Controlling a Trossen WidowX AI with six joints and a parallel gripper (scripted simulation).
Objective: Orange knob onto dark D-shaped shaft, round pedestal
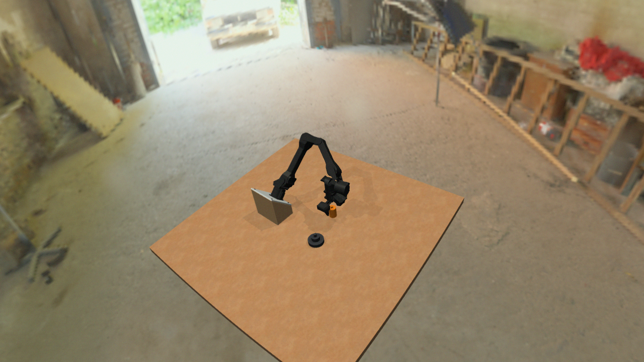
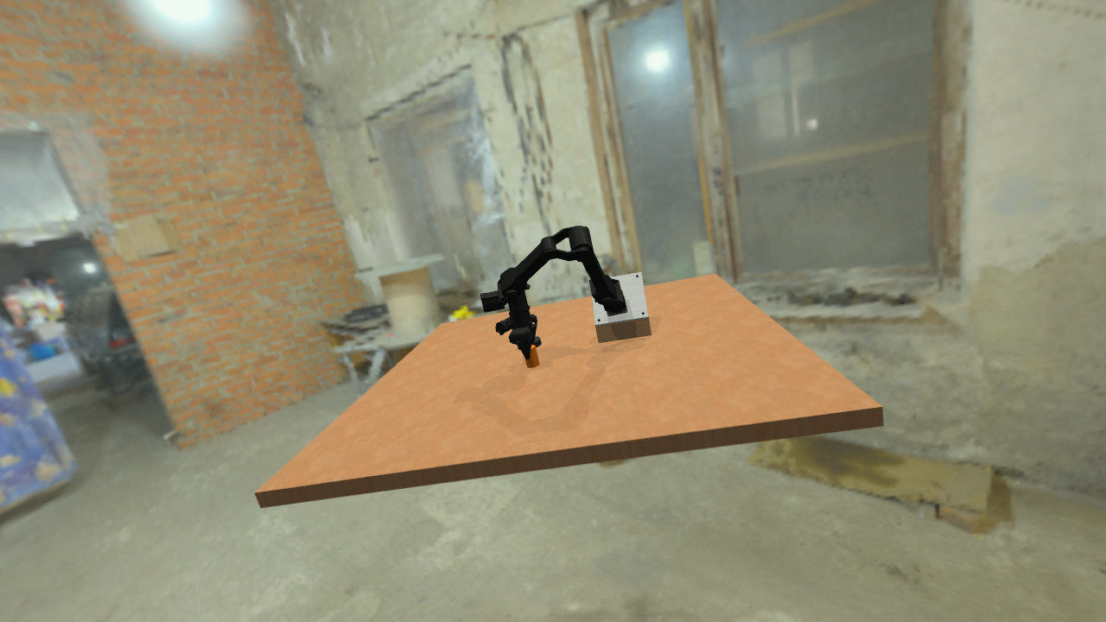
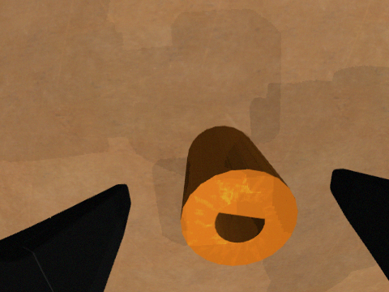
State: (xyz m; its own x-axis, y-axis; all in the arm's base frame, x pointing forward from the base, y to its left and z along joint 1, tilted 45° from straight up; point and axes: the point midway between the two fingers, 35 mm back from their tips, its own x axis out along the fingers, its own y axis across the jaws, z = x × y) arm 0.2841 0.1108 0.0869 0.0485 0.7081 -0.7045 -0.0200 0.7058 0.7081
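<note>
Now: the orange knob 1 cm below my gripper tip. Also, from my gripper tip: pedestal 4 cm ahead, 20 cm to the right, 1 cm below.
</note>
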